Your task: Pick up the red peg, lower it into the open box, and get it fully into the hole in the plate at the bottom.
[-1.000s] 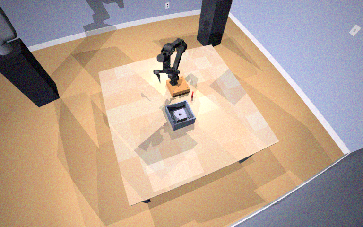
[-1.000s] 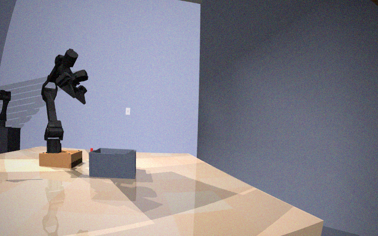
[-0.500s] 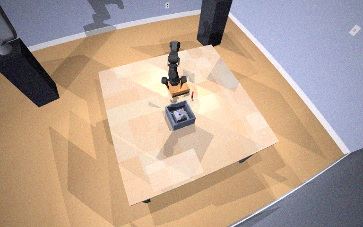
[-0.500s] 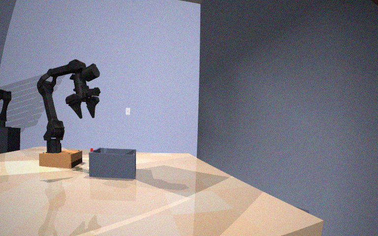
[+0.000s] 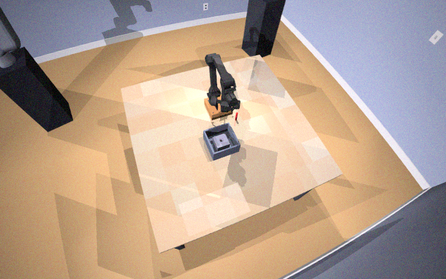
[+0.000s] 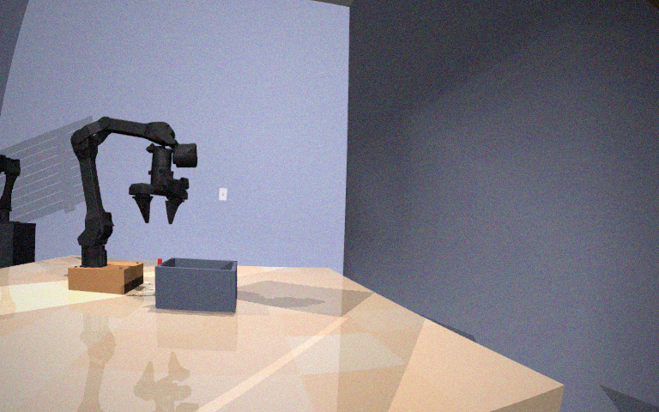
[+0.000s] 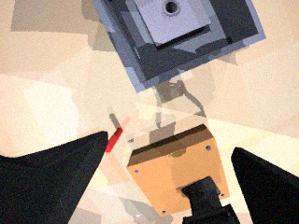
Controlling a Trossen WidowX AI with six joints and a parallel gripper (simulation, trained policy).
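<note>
Right now the red peg is 15 cm below my gripper tip, 12 cm to the left of it and 1 cm behind it. Also, from my gripper tip: grey-blue box: 17 cm below, 12 cm ahead, 9 cm to the right; grey plate: 15 cm below, 12 cm ahead, 9 cm to the right.
</note>
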